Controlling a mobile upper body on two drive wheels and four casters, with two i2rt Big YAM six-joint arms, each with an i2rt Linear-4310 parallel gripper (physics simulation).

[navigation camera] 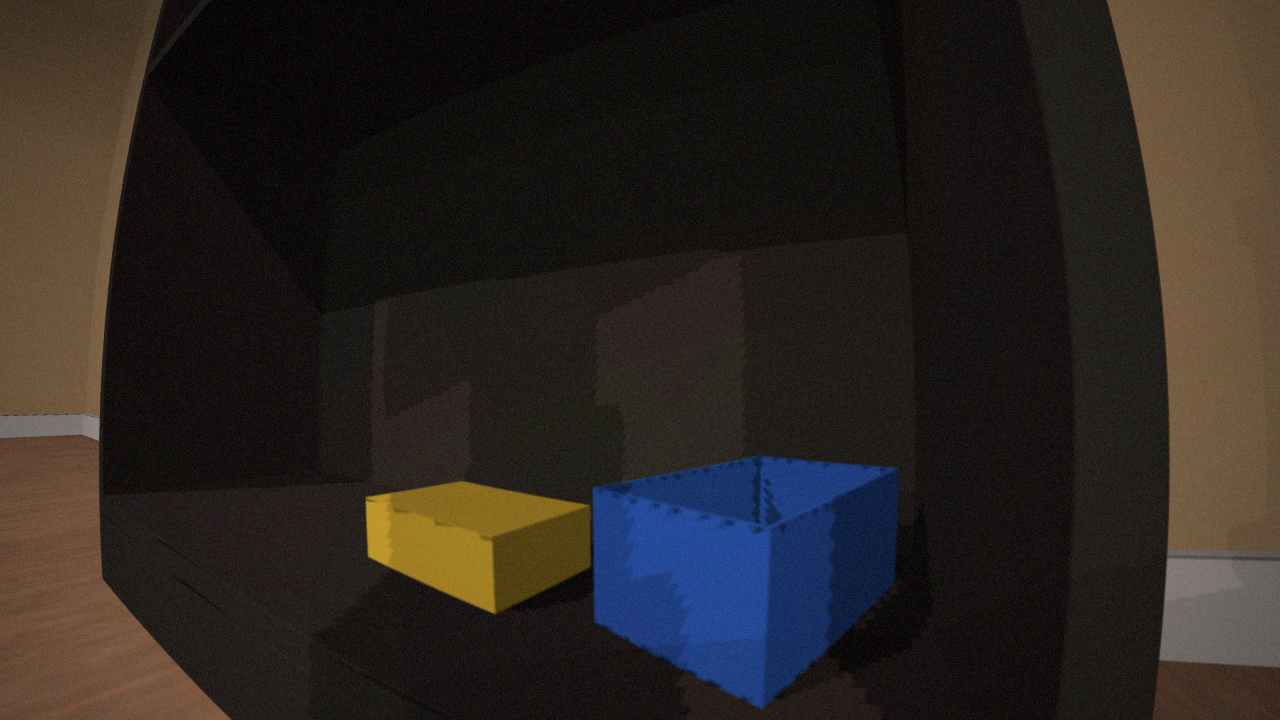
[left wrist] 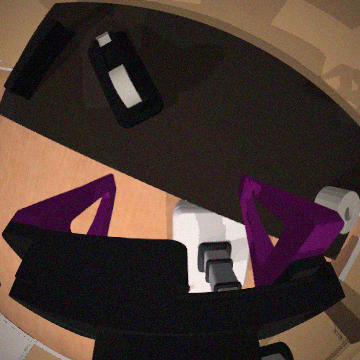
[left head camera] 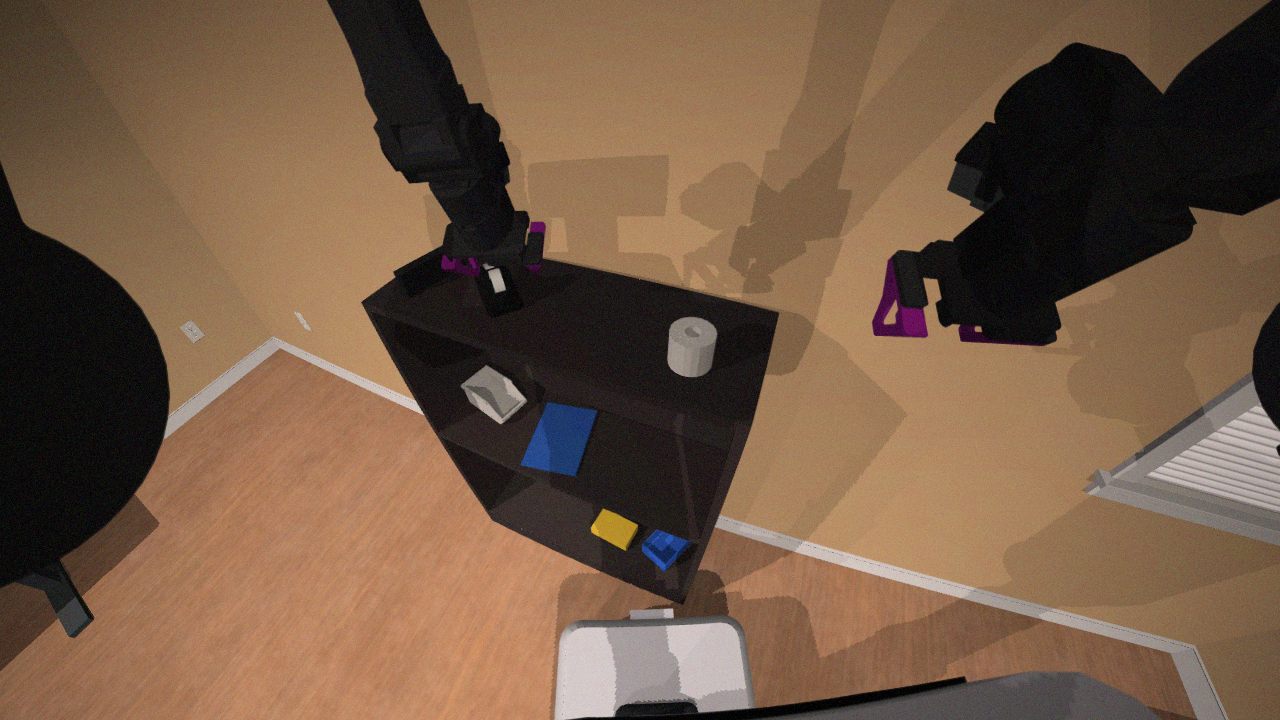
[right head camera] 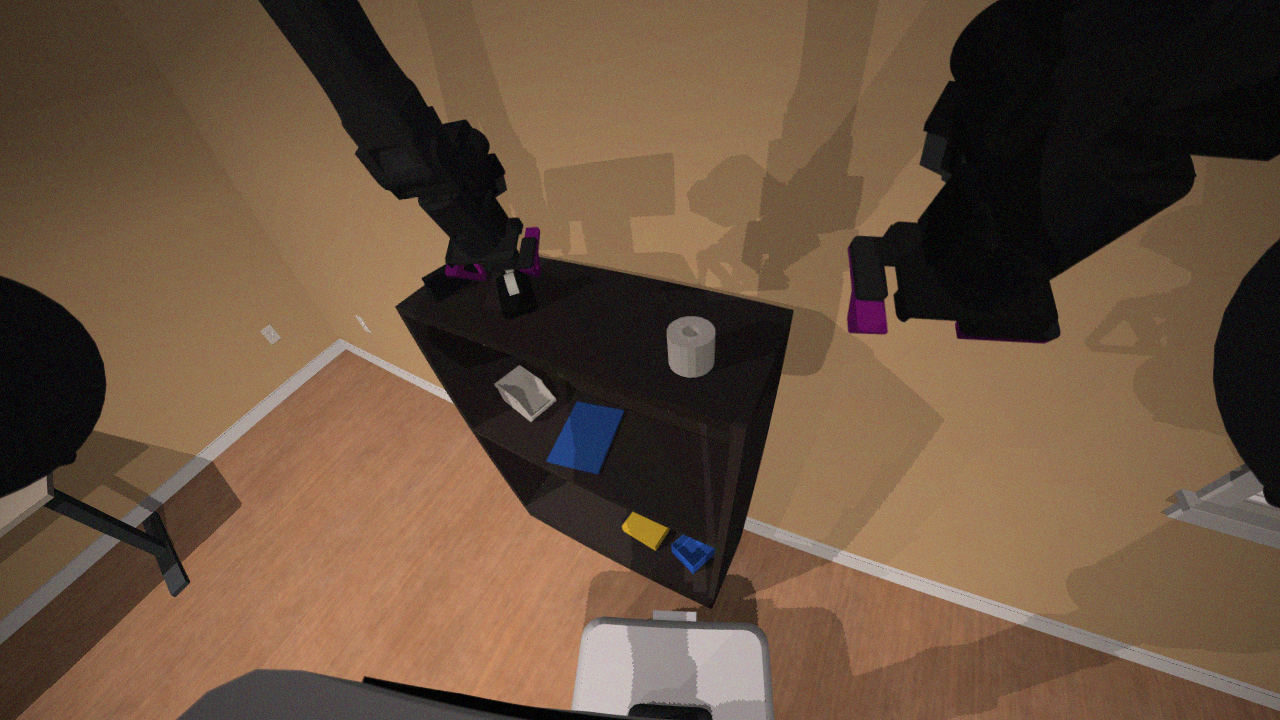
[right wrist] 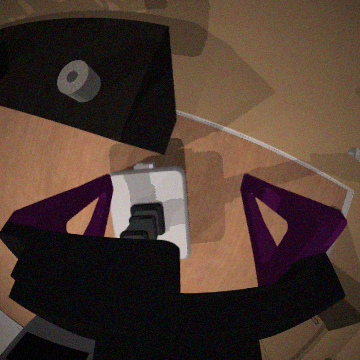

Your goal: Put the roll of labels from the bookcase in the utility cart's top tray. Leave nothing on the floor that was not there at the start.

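Frame: origin at the left arm's base, x back, y left, z down, level; centimetres.
Seen in the pictures: left gripper, fingertip midpoint: (left wrist: pixel 176 180) (left head camera: pixel 508 271) (right head camera: pixel 511 275); right gripper, fingertip midpoint: (left head camera: pixel 918 331) (right head camera: pixel 904 328) (right wrist: pixel 176 180).
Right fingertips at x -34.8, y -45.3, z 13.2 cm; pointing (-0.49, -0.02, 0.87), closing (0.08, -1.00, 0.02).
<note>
Pixels of each thing's middle, then the offset from my right fingertips to it.
- pale grey roll at the middle of its body: (right head camera: pixel 691 346) (left head camera: pixel 691 346) (left wrist: pixel 336 208) (right wrist: pixel 78 81) dy +18.1, dx -18.9, dz +18.8 cm
- black tape dispenser at the middle of its body: (left wrist: pixel 115 65) (left head camera: pixel 494 277) (right head camera: pixel 511 281) dy +53.6, dx -39.4, dz +18.4 cm
- white box at the middle of its body: (left head camera: pixel 494 396) (right head camera: pixel 526 394) dy +66.7, dx -48.0, dz +63.0 cm
- blue flat item at the middle of its body: (left head camera: pixel 560 436) (right head camera: pixel 586 435) dy +46.6, dx -36.1, dz +66.2 cm
- yellow block at the middle of its body: (navigation camera: pixel 474 533) (left head camera: pixel 614 529) (right head camera: pixel 645 528) dy +34.3, dx -30.3, dz +115.6 cm
- blue open box at the middle of its body: (navigation camera: pixel 762 543) (right head camera: pixel 699 544) (left head camera: pixel 669 541) dy +15.5, dx -24.4, dz +114.1 cm
A pale grey roll (left head camera: pixel 691 349) (right head camera: pixel 690 349) (left wrist: pixel 331 201) (right wrist: pixel 86 86) with a centre hole, which looks like the roll of labels, stands upright on top of the dark bookcase (left head camera: pixel 599 304) (right head camera: pixel 617 300) (left wrist: pixel 200 125) (right wrist: pixel 30 60) (navigation camera: pixel 984 358), near its right end. My left gripper (left head camera: pixel 497 262) (right head camera: pixel 499 266) (left wrist: pixel 176 180) is open and empty; in the head views it overlaps the bookcase top's left part. My right gripper (left head camera: pixel 948 333) (right head camera: pixel 935 333) (right wrist: pixel 176 180) is open and empty, right of the bookcase and apart from the roll. The utility cart does not show.
A black tape dispenser (left head camera: pixel 503 302) (right head camera: pixel 517 302) (left wrist: pixel 142 112) lies on the bookcase top. The shelves hold a white box (left head camera: pixel 494 394), a blue flat item (left head camera: pixel 561 438), a yellow block (left head camera: pixel 614 529) (navigation camera: pixel 474 528) and a blue open box (left head camera: pixel 665 548) (navigation camera: pixel 707 573). My white base (left head camera: pixel 590 662) stands close in front.
</note>
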